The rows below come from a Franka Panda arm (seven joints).
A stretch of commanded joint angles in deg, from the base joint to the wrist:
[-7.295, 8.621, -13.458, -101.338, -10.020, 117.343, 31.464]
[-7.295, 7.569, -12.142, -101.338, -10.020, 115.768, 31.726]
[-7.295, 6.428, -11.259, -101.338, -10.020, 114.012, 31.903]
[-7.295, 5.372, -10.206, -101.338, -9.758, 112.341, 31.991]
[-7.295, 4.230, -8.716, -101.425, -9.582, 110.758, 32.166]
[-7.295, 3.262, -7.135, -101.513, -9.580, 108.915, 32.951]
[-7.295, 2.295, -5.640, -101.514, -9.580, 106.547, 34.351]
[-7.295, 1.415, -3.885, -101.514, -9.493, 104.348, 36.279]
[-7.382, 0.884, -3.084, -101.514, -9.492, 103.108, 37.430]
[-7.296, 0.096, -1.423, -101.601, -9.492, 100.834, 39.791]
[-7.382, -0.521, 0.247, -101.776, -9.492, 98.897, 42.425]
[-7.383, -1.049, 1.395, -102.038, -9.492, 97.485, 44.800]
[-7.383, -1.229, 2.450, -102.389, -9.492, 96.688, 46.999]
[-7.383, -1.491, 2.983, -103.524, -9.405, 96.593, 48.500]
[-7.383, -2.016, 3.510, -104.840, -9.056, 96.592, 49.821]
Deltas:
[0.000, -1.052, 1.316, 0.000, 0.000, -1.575, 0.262]
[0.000, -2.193, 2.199, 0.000, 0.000, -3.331, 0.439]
[0.000, -3.249, 3.252, 0.000, 0.262, -5.002, 0.527]
[0.000, -4.391, 4.742, -0.087, 0.438, -6.585, 0.702]
[0.000, -5.359, 6.323, -0.175, 0.440, -8.428, 1.487]
[0.000, -6.326, 7.818, -0.176, 0.440, -10.796, 2.887]
[0.000, -7.206, 9.573, -0.176, 0.527, -12.995, 4.815]
[-0.087, -7.737, 10.374, -0.176, 0.528, -14.235, 5.966]
[-0.001, -8.525, 12.035, -0.263, 0.528, -16.509, 8.327]
[-0.087, -9.142, 13.705, -0.438, 0.528, -18.446, 10.961]
[-0.088, -9.670, 14.853, -0.700, 0.528, -19.858, 13.336]
[-0.088, -9.850, 15.908, -1.051, 0.528, -20.655, 15.535]
[-0.088, -10.112, 16.441, -2.186, 0.615, -20.750, 17.036]
[-0.088, -10.637, 16.968, -3.502, 0.964, -20.751, 18.357]

